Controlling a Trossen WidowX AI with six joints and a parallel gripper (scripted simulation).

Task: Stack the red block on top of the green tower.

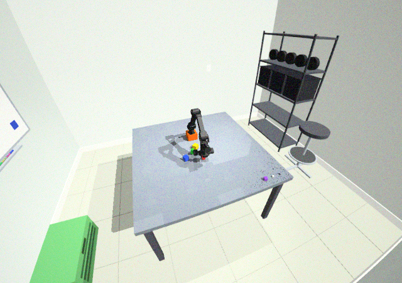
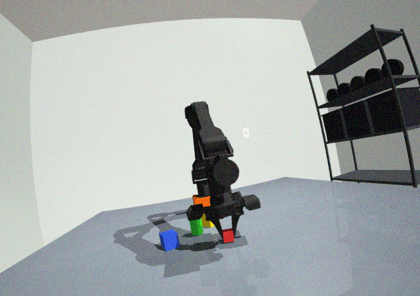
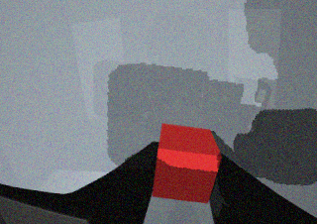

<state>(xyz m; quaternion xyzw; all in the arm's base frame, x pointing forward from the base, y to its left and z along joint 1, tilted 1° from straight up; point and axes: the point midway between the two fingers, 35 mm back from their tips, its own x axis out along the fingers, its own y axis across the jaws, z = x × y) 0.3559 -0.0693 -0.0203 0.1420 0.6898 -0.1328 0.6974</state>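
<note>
The yellow block is 180 mm behind my gripper tip, 10 mm to the left of it and 10 mm above it. The rest, counted from my gripper tip: blue block (80 mm behind, 150 mm to the right, 10 mm above); red block (10 mm above).
</note>
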